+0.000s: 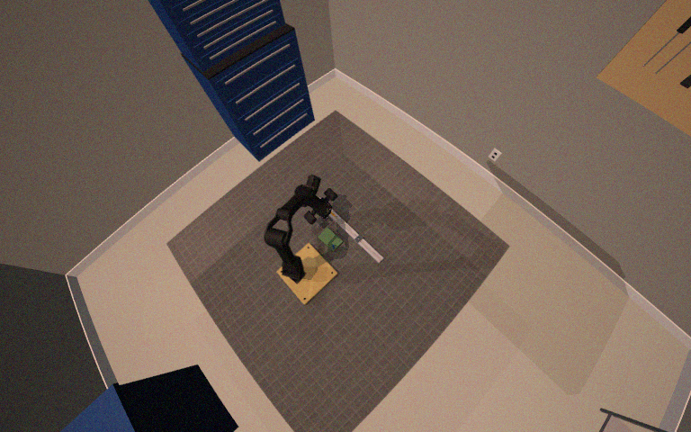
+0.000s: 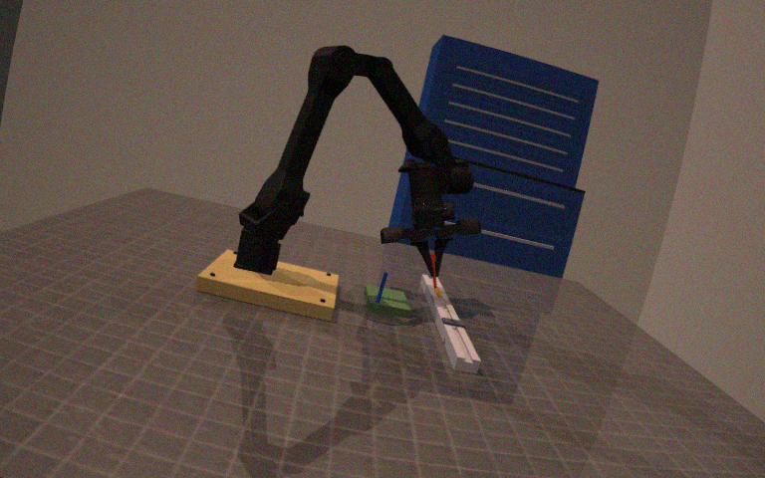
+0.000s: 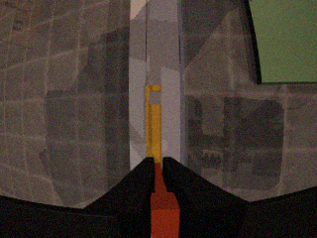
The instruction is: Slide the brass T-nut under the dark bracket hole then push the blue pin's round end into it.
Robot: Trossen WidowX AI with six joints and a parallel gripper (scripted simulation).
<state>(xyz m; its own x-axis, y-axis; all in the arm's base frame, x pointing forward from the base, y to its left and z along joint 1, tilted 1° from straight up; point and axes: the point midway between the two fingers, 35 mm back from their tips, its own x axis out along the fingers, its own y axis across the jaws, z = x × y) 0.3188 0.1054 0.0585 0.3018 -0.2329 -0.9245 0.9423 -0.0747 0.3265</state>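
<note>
My gripper tip is 20 mm to the left of the brass T-nut. Round my gripper tip: green tray 110 mm behind, 120 mm to the right, 40 mm below; blue pin 120 mm behind, 140 mm to the right, 20 mm below.
</note>
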